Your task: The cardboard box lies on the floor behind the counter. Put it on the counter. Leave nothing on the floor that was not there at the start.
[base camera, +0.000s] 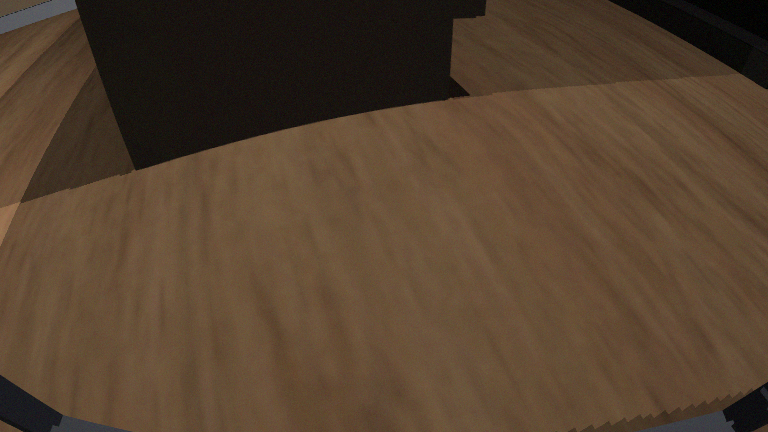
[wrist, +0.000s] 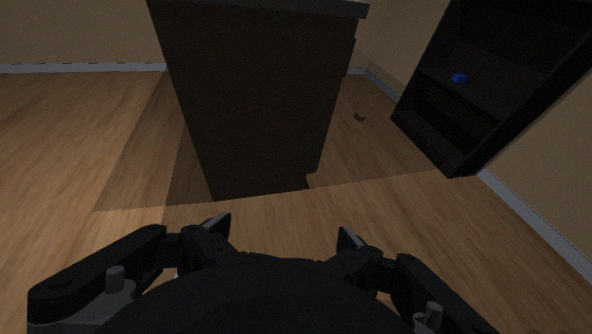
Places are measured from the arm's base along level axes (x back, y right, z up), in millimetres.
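Pixels of known places: gripper, fingertip midpoint: (wrist: 284, 232).
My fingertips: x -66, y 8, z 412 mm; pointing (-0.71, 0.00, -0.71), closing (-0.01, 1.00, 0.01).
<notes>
Behind a point stands the place of what it marks.
The counter (base camera: 279, 64) @[z -285, x -642, y -152 mm] (wrist: 265, 100) @[z 202, x -652, y -122 mm] stands ahead, its dark end panel facing me and the edge of its light top showing in the wrist view. A small brown object (wrist: 359, 117) @[z -355, x -1625, y 572 mm], which looks like the cardboard box, lies on the floor to the right of the counter, between it and the shelf; it is small and dim. The box does not show in the base camera view. My gripper (wrist: 284, 232) @[z 412, x -66, y 8 mm] is open with nothing between its fingers. It is in front of the counter's near end, apart from the counter and the box.
A dark shelf unit (wrist: 525, 114) @[z 156, x -1054, y 1294 mm] stands against the right wall, with a blue item (wrist: 459, 78) @[z 153, x -1503, y 1127 mm] on one of its shelves. A strip of wooden floor runs between the counter and the shelf unit. Wooden floor also extends left of the counter toward the back wall (wrist: 75, 30) @[z -22, x -1900, y -2166 mm].
</notes>
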